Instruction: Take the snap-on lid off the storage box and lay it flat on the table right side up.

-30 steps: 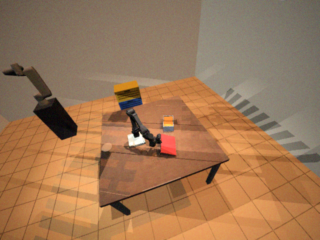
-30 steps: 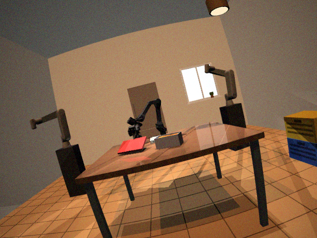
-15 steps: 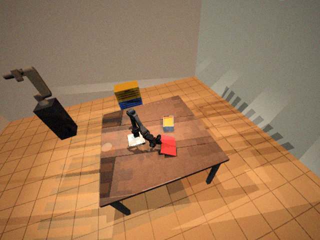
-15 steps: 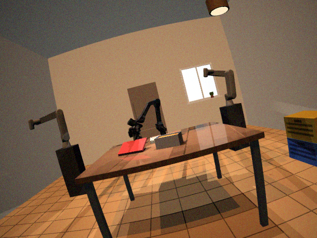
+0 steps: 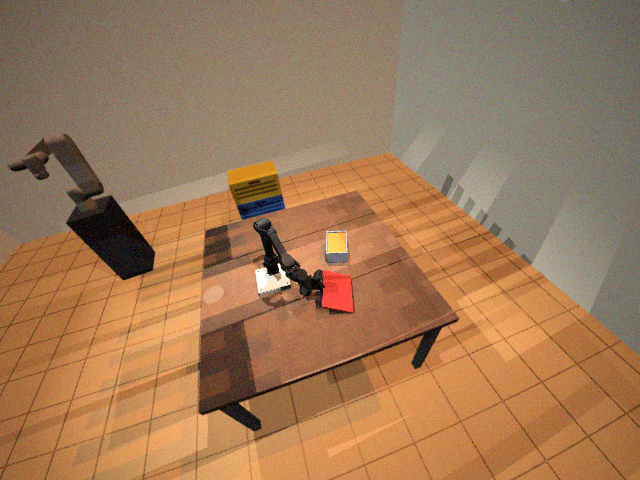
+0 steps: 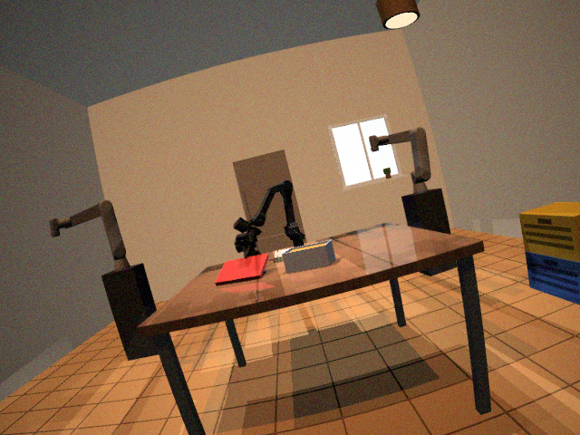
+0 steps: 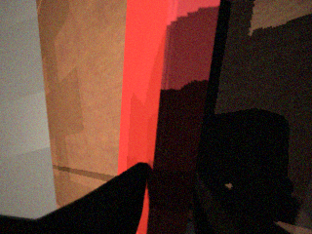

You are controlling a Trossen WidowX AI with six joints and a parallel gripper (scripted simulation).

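My gripper tip is 70 mm short of the red lid, 30 mm to the left of it and 30 mm above it. The rest, counted from my gripper tip: grey storage box 210 mm ahead, 290 mm to the left, 30 mm below.
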